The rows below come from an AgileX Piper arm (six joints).
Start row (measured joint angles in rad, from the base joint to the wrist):
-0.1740 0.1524 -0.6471 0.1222 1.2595 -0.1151
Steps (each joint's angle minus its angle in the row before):
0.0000 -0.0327 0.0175 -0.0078 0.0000 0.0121
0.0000 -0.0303 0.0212 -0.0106 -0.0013 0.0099
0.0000 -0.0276 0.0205 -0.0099 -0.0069 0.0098
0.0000 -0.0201 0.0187 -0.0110 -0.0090 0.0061
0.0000 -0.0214 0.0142 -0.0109 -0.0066 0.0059
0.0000 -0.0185 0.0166 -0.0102 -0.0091 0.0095
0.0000 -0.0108 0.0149 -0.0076 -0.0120 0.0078
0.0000 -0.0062 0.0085 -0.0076 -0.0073 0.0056
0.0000 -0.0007 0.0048 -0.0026 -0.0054 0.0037
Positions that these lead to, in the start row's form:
-0.1740 0.1197 -0.6296 0.1144 1.2595 -0.1030
-0.1740 0.0894 -0.6084 0.1038 1.2582 -0.0931
-0.1740 0.0618 -0.5879 0.0939 1.2513 -0.0833
-0.1740 0.0417 -0.5692 0.0829 1.2423 -0.0772
-0.1740 0.0203 -0.5550 0.0720 1.2357 -0.0713
-0.1740 0.0018 -0.5384 0.0618 1.2266 -0.0618
-0.1740 -0.0090 -0.5235 0.0542 1.2146 -0.0540
-0.1740 -0.0152 -0.5150 0.0466 1.2073 -0.0484
-0.1740 -0.0159 -0.5102 0.0440 1.2019 -0.0447

